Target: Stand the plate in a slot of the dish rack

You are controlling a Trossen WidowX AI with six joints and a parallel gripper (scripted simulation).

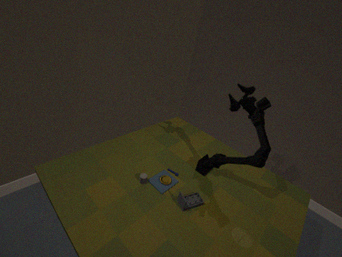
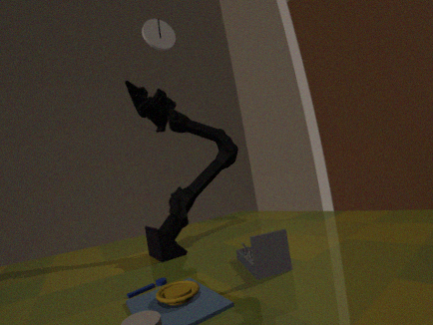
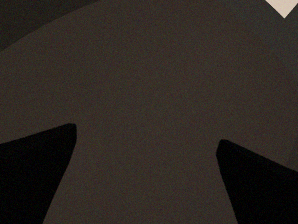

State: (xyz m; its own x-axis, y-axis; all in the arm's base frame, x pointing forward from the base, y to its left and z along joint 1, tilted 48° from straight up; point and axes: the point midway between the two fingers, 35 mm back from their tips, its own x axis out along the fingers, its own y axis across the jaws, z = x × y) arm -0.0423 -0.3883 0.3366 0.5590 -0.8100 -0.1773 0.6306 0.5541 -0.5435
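My gripper tip is now 56 cm above the yellow plate, 40 cm short of it and 2 cm to the left of it. From my gripper tip the other things lie so: grey dish rack (55 cm below, 37 cm ahead, 18 cm to the left); then blue mat (57 cm below, 40 cm ahead, 3 cm to the right).
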